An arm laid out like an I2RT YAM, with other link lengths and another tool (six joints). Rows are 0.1 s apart.
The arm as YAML. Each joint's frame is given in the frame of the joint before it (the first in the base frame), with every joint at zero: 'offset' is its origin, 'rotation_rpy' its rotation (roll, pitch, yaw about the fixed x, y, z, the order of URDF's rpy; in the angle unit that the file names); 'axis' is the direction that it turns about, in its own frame. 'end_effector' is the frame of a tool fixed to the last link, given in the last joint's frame.
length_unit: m
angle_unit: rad
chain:
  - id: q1
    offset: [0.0, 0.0, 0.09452]
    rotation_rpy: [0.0, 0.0, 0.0]
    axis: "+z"
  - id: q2
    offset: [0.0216, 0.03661, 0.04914]
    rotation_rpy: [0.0, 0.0, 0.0]
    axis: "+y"
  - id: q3
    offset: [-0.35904, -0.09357, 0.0]
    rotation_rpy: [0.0, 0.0, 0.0]
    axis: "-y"
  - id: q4
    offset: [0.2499, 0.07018, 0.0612]
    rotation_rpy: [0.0, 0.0, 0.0]
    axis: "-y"
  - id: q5
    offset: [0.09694, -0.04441, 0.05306]
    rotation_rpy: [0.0, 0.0, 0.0]
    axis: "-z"
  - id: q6
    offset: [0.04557, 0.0, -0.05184]
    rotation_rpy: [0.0, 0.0, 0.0]
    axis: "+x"
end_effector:
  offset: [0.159, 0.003, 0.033]
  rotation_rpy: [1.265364, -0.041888, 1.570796]
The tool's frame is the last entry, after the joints.
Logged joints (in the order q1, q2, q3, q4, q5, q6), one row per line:
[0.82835 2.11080 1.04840 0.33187 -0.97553 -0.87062]
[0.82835 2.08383 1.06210 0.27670 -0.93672 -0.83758]
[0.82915 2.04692 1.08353 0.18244 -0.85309 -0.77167]
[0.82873 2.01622 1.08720 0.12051 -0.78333 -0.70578]
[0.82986 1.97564 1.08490 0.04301 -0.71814 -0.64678]
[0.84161 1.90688 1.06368 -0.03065 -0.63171 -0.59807]
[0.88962 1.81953 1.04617 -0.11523 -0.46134 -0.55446]
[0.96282 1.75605 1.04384 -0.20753 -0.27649 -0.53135]
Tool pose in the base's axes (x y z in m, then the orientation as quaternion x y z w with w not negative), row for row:
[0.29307 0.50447 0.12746 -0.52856 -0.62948 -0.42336 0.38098]
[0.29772 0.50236 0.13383 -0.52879 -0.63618 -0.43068 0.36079]
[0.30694 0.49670 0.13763 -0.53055 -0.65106 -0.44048 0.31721]
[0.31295 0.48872 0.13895 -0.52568 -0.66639 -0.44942 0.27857]
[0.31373 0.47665 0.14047 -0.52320 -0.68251 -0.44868 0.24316]
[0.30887 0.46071 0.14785 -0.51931 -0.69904 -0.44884 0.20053]
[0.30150 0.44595 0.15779 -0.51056 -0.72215 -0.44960 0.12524]
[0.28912 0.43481 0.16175 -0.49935 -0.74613 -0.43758 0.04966]
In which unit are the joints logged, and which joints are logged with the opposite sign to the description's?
The joints are logged in radians. Opposite sign: q6.
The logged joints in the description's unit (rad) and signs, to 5 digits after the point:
[0.82835 2.11080 1.04840 0.33187 -0.97553 0.87062]
[0.82835 2.08383 1.06210 0.27670 -0.93672 0.83758]
[0.82915 2.04692 1.08353 0.18244 -0.85309 0.77167]
[0.82873 2.01622 1.08720 0.12051 -0.78333 0.70578]
[0.82986 1.97564 1.08490 0.04301 -0.71814 0.64678]
[0.84161 1.90688 1.06368 -0.03065 -0.63171 0.59807]
[0.88962 1.81953 1.04617 -0.11523 -0.46134 0.55446]
[0.96282 1.75605 1.04384 -0.20753 -0.27649 0.53135]

